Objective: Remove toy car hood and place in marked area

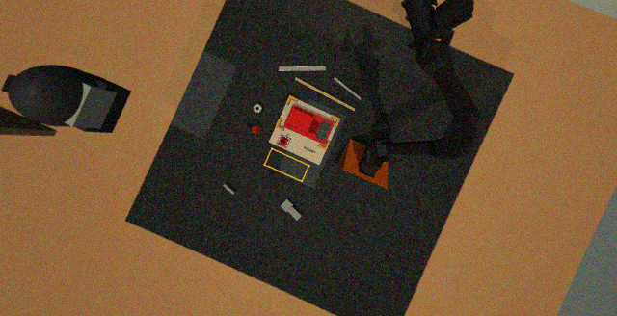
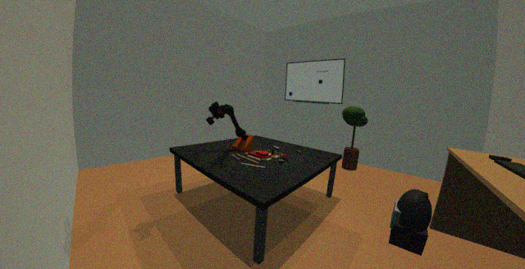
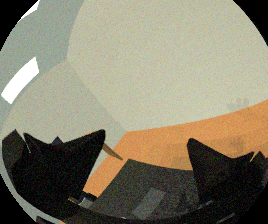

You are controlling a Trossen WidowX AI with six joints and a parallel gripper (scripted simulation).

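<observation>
Right now my gripper tip is 470 mm to the right of the car hood, 340 mm above it and 110 mm short of it. The rest, counted from my gripper tip: tan stick 380 mm below, 310 mm to the left, 60 mm ahead; grey strip 380 mm below, 250 mm to the left, 200 mm ahead.
</observation>
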